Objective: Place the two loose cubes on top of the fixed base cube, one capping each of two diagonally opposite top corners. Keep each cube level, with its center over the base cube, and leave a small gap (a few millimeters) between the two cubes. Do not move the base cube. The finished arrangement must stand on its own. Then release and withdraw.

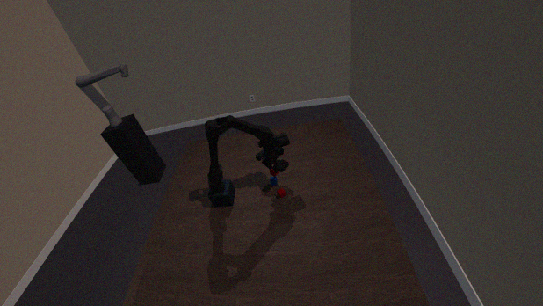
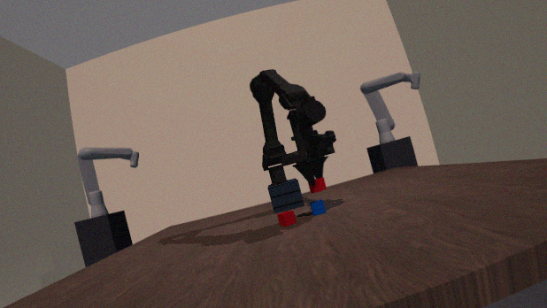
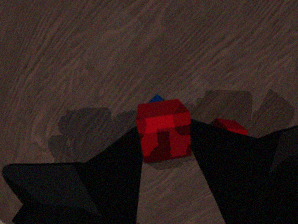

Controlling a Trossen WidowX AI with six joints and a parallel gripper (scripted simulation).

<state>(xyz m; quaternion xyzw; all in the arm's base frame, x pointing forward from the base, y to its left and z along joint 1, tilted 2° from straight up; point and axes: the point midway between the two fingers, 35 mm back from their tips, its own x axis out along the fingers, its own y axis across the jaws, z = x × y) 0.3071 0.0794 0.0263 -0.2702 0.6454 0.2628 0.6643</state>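
Right now the blue cube is 6 cm below my gripper tip, 1 cm to the right of it and 1 cm behind it. From my gripper tip the other things lie so: red cube (right at my gripper tip).
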